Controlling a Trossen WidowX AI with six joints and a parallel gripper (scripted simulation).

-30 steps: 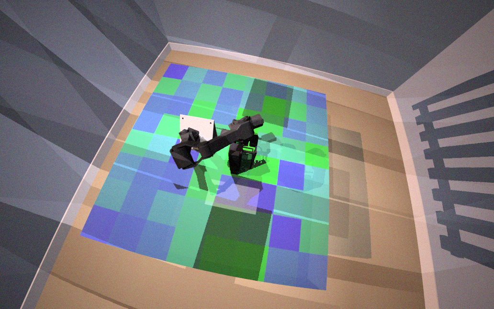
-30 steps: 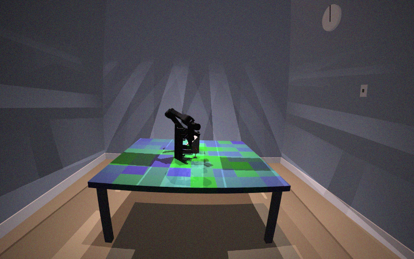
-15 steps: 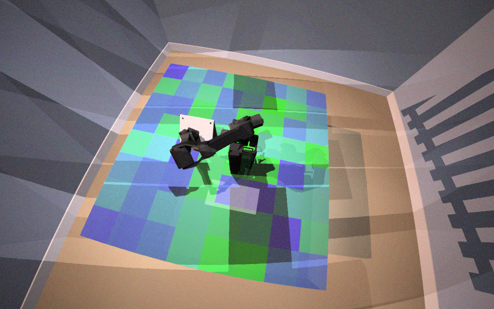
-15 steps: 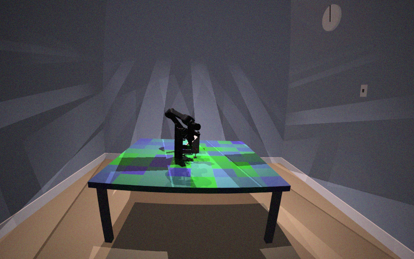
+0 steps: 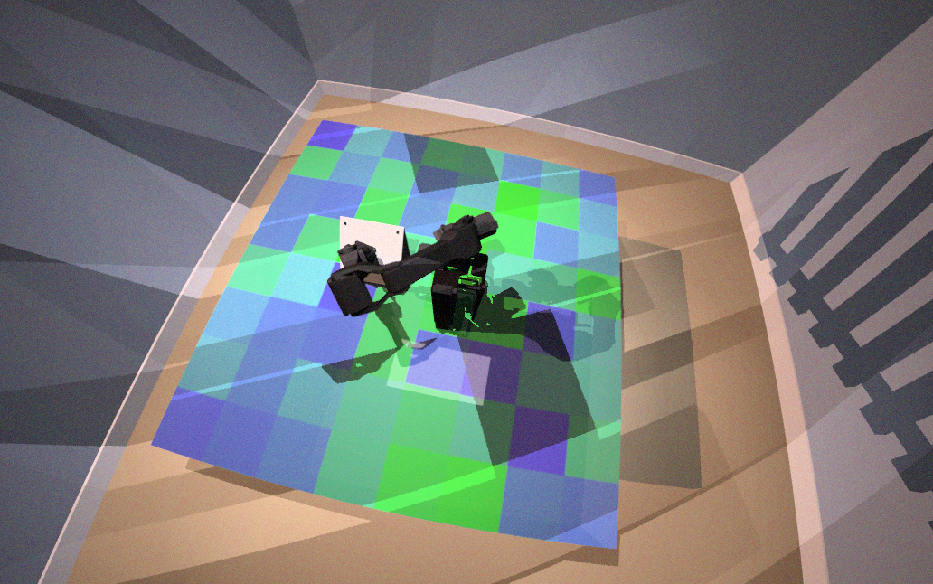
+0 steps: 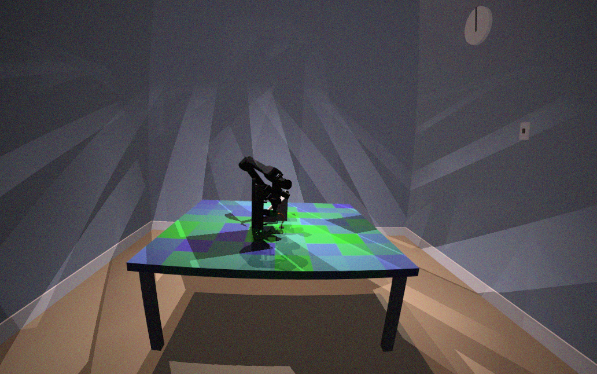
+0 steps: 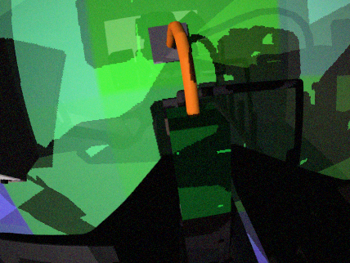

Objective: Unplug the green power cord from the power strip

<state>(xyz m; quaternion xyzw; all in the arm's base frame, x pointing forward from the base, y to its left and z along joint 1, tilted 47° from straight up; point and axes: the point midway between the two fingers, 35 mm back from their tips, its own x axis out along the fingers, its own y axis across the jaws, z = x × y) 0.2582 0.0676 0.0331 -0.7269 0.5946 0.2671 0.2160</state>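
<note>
Now: the green plug 2 cm to the right of my gripper tip and 1 cm ahead of it.
</note>
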